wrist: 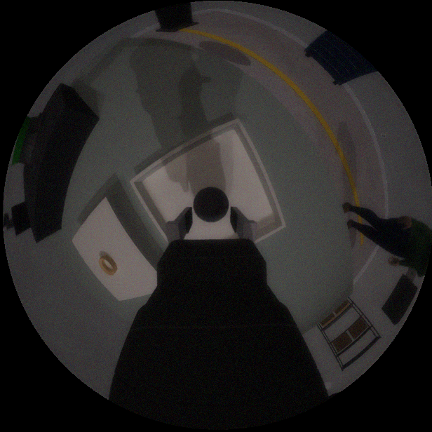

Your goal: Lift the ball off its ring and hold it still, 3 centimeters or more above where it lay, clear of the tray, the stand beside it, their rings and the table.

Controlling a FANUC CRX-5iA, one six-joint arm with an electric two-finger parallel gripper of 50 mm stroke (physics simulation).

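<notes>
The ball [211, 204] is a dark, nearly black sphere over the pale floor of the square tray [250, 185], in the middle of the wrist view. No ring shows around it; whatever lies under it is hidden. My gripper [210, 214] is open and empty, with one fingertip at the lower left of the ball and one at the lower right, and pale tray showing between the fingers below the ball. How far the fingertips are above the ball is hard to tell. The stand [120, 235] is a pale block at the left, with an orange ring [109, 272] on its top.
The tray has raised walls on its sides. A large dark block [55, 165] stands at the far left. A person [400, 235] is at the right edge, near a yellow floor line [300, 92]. A rack [360, 353] with brown boxes is at the lower right.
</notes>
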